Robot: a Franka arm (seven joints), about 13 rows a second.
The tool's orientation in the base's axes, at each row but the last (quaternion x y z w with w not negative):
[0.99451 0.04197 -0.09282 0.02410]
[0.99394 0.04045 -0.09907 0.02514]
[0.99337 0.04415 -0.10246 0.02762]
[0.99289 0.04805 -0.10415 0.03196]
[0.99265 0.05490 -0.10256 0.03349]
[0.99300 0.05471 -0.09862 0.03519]
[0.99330 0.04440 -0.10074 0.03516]
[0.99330 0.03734 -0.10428 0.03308]
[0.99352 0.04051 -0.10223 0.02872]
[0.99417 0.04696 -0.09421 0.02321]
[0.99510 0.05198 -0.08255 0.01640]
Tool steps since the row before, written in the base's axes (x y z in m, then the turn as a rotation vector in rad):
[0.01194 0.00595 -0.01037 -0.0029 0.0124 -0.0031]
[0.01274 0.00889 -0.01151 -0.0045 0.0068 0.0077]
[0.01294 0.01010 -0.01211 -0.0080 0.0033 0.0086]
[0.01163 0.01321 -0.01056 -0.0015 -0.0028 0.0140]
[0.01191 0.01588 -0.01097 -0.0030 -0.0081 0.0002]
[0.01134 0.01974 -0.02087 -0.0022 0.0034 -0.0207]
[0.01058 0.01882 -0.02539 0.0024 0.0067 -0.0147]
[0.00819 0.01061 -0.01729 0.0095 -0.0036 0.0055]
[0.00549 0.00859 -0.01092 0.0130 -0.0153 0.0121]
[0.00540 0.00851 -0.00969 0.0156 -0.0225 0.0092]
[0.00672 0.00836 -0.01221 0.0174 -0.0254 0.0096]
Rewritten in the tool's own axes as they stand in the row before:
[0.01410 -0.00529 0.00767 -0.0013 -0.0127 0.0029]
[0.01541 -0.00824 0.00827 -0.0054 -0.0068 -0.0071]
[0.01594 -0.00939 0.00859 -0.0093 -0.0036 -0.0070]
[0.01471 -0.01250 0.00697 -0.0046 0.0034 -0.0132]
[0.01548 -0.01497 0.00710 -0.0038 0.0077 0.0010]
[0.01723 -0.01950 0.01664 0.0023 -0.0048 0.0204]
[0.01701 -0.01924 0.02124 0.0059 -0.0073 0.0134]
[0.01233 -0.01089 0.01442 0.0079 0.0047 -0.0070]
[0.00824 -0.00861 0.00901 0.0091 0.0169 -0.0134]
[0.00787 -0.00830 0.00804 0.0115 0.0242 -0.0107]
[0.00946 -0.00789 0.01060 0.0129 0.0273 -0.0112]

